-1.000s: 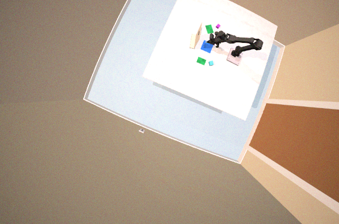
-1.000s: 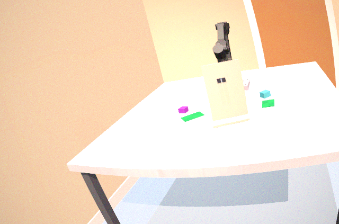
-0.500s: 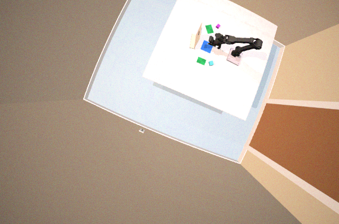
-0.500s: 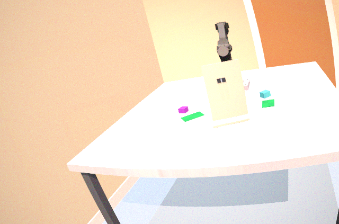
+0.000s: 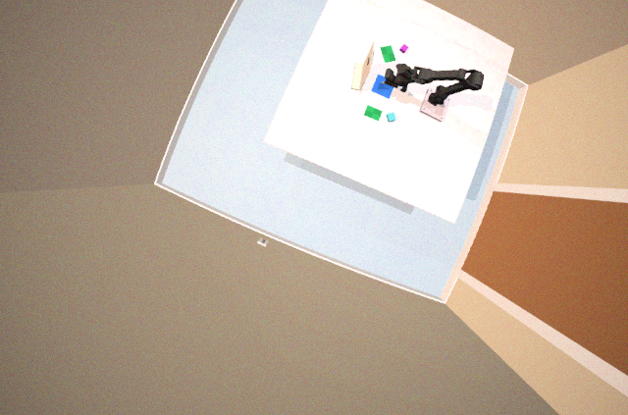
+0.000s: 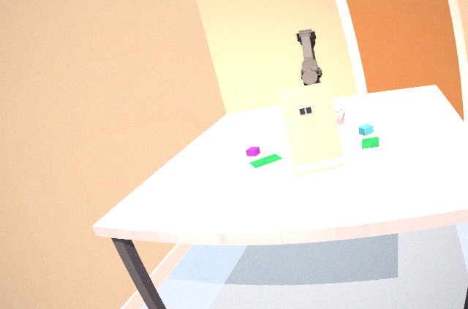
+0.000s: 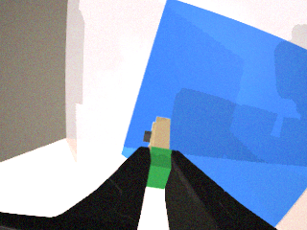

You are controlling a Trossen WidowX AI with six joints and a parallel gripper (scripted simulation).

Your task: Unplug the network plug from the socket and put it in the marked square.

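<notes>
Right now my gripper tip is 1 cm past the blue marked square and 5 cm above it. The rest, counted from my gripper tip: green patch: 2 cm behind, 18 cm to the left, 5 cm below; then upright panel: 15 cm ahead, 1 cm to the left, 7 cm above; then green network plug: right at my gripper tip.
</notes>
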